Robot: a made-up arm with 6 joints.
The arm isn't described. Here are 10 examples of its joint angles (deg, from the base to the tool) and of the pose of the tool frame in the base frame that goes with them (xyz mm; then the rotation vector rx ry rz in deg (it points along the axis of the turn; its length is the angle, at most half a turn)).
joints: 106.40 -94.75 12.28 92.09 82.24 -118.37
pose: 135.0 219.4 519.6 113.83 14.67 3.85
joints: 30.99 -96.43 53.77 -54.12 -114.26 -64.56
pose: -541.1 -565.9 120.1 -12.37 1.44 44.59
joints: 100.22 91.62 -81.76 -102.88 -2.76 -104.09
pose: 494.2 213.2 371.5 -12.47 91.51 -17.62
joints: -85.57 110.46 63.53 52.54 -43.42 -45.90
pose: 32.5 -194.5 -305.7 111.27 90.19 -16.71
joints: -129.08 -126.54 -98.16 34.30 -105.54 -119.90
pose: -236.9 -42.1 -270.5 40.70 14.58 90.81
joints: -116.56 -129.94 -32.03 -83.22 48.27 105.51
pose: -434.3 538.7 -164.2 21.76 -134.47 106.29
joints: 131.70 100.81 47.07 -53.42 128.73 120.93
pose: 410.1 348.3 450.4 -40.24 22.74 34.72
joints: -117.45 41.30 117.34 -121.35 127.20 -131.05
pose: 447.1 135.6 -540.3 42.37 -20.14 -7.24
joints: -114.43 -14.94 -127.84 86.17 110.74 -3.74
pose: -123.5 314.2 -66.9 64.14 29.27 56.73
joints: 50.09 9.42 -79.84 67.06 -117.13 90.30
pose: 53.3 -286.2 106.6 41.44 -60.83 91.75
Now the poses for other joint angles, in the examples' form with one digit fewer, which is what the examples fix.
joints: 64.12 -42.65 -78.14 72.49 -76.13 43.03
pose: 175 -314 275 3.0 17.9 142.2
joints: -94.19 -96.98 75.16 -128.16 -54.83 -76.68
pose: -433 -170 -192 135.8 41.3 -46.2
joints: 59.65 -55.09 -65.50 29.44 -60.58 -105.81
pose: 130 2 690 -0.8 121.5 43.3
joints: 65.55 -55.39 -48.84 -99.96 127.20 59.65
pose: -349 191 544 0.0 -149.6 -52.4
